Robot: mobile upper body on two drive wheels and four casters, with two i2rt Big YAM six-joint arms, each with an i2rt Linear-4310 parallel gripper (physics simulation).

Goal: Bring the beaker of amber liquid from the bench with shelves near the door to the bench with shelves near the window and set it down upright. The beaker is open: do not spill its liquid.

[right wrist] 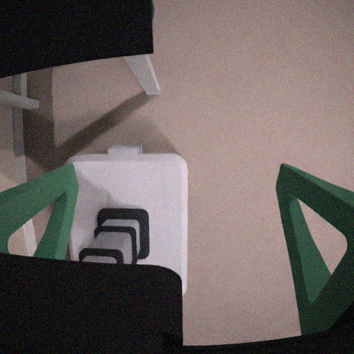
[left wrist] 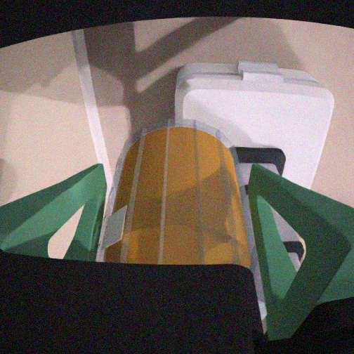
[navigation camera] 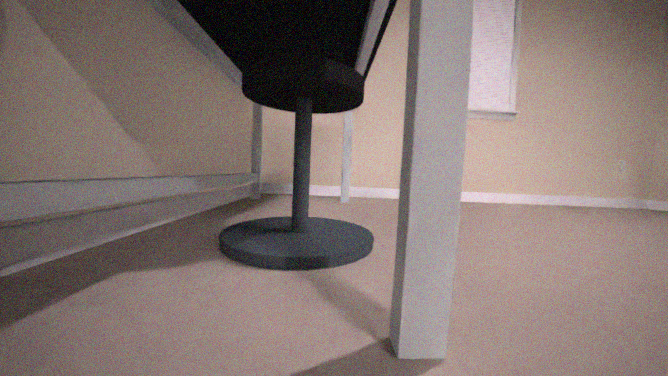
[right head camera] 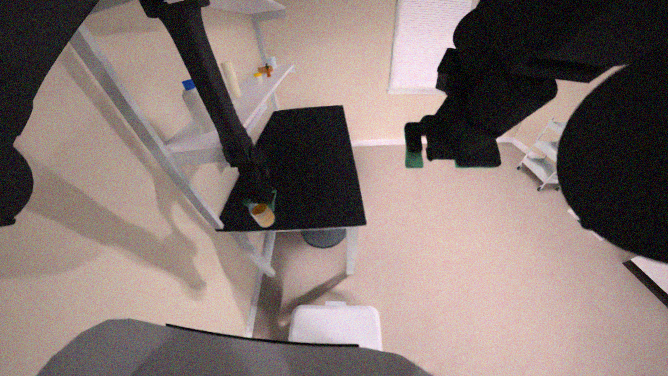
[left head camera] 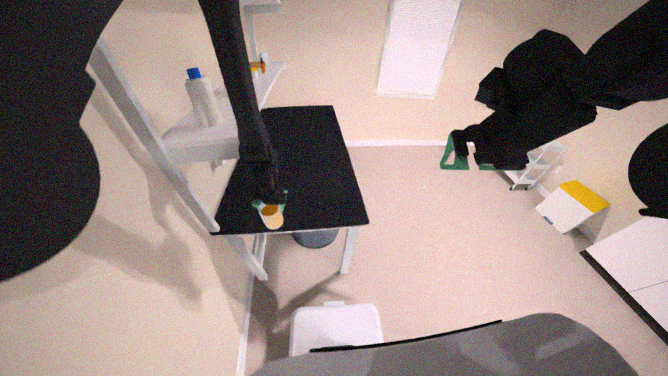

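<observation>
The beaker of amber liquid (left head camera: 273,218) (right head camera: 263,216) (left wrist: 175,200) is between the green fingers of my left gripper (left head camera: 270,204) (right head camera: 260,202) (left wrist: 177,175), which is shut on it. In the head views it overlaps the near edge of the black-topped bench with shelves (left head camera: 310,165) (right head camera: 315,165); the gap between beaker and bench top cannot be told. Amber liquid fills much of the beaker. A window (left head camera: 419,47) (right head camera: 427,47) is on the wall beyond this bench. My right gripper (left head camera: 472,162) (right head camera: 437,162) (right wrist: 176,174) is open and empty, right of the bench.
A blue-capped bottle (left head camera: 202,97) (right head camera: 195,107) stands on the bench's shelf. A stool (navigation camera: 297,245) is under the bench, beside a bench leg (navigation camera: 432,200). My white base (left head camera: 335,325) (left wrist: 260,115) (right wrist: 155,185) is below. A white cart (left head camera: 537,162) (right head camera: 545,147) stands at the right.
</observation>
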